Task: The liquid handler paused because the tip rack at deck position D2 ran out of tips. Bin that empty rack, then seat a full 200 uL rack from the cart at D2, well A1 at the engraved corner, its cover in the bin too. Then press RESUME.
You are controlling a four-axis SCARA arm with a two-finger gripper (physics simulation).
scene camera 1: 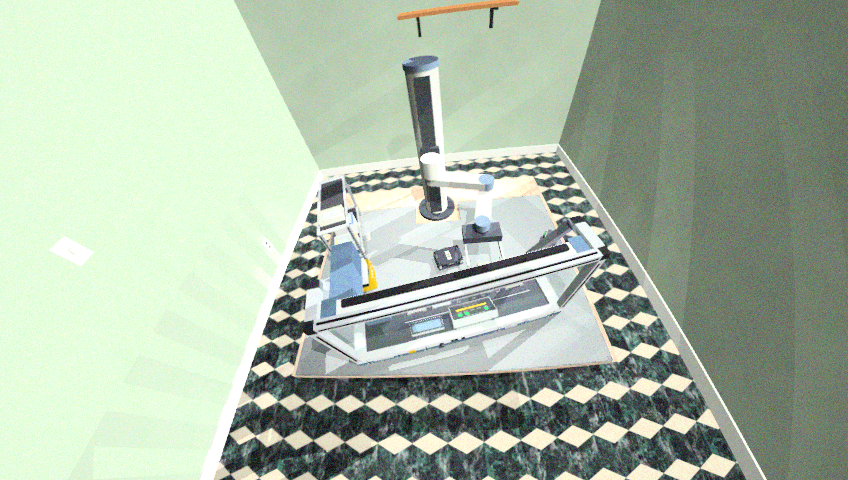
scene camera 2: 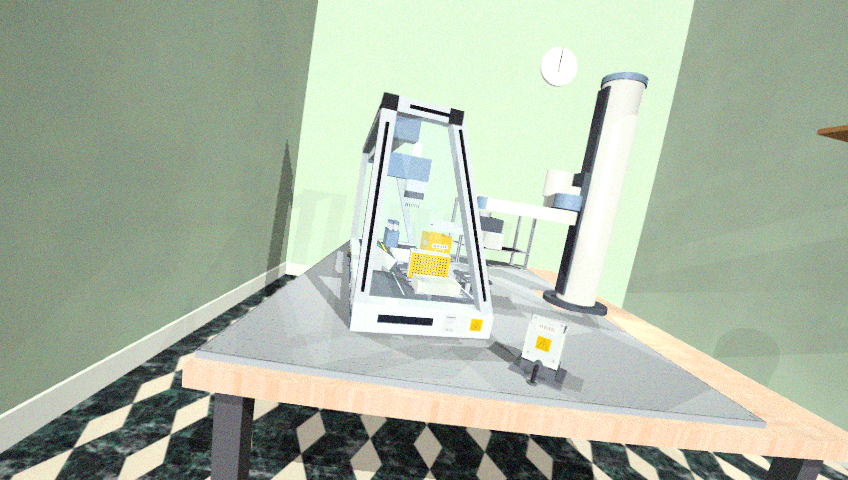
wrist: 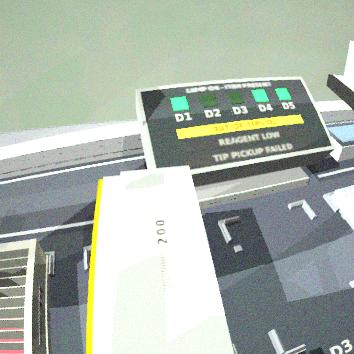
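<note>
My gripper is open and empty, with its fingers wide apart behind the top beam of the liquid handler. Its fingertips do not show in the wrist view. There, a pale cover marked 200 stands on the deck left of the D3 position, with a yellow rack edge along its left side. Whether the rack is fully seated cannot be told. The status panel shows lamps D1, D4 and D5 lit, D2 and D3 dark, and a yellow OUT OF TIPS bar. The RESUME button cannot be made out.
A striped container stands left of the cover. A dark box lies behind the handler. The cart stands at the back left. Inside the frame are a yellow perforated block, a labelled yellow box and a pale tray.
</note>
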